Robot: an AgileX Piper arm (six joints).
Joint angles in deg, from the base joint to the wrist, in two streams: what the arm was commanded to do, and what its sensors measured. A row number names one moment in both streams.
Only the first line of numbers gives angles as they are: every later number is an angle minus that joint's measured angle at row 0.
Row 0, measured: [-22.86 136.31 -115.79 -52.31 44.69 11.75]
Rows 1 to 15, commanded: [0.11 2.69 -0.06 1.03 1.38 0.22]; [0.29 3.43 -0.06 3.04 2.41 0.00]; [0.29 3.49 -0.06 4.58 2.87 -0.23]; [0.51 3.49 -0.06 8.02 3.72 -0.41]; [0.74 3.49 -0.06 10.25 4.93 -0.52]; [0.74 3.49 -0.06 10.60 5.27 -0.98]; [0.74 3.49 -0.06 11.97 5.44 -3.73]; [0.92 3.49 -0.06 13.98 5.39 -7.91]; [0.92 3.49 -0.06 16.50 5.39 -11.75]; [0.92 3.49 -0.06 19.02 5.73 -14.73]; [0.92 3.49 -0.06 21.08 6.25 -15.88]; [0.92 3.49 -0.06 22.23 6.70 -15.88]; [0.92 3.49 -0.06 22.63 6.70 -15.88]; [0.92 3.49 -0.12 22.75 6.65 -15.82]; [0.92 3.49 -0.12 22.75 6.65 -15.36]
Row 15, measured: [0.69 3.49 0.00 22.52 6.13 -15.47]
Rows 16 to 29, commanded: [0.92 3.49 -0.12 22.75 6.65 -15.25]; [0.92 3.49 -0.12 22.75 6.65 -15.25]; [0.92 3.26 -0.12 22.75 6.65 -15.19]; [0.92 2.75 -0.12 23.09 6.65 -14.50]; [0.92 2.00 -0.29 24.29 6.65 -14.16]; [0.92 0.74 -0.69 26.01 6.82 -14.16]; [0.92 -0.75 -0.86 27.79 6.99 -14.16]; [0.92 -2.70 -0.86 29.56 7.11 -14.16]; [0.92 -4.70 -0.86 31.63 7.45 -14.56]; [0.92 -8.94 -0.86 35.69 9.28 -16.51]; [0.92 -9.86 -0.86 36.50 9.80 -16.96]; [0.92 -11.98 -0.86 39.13 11.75 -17.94]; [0.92 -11.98 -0.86 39.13 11.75 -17.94]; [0.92 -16.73 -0.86 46.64 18.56 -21.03]
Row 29, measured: [0.69 -14.10 -0.52 42.57 14.61 -19.08]
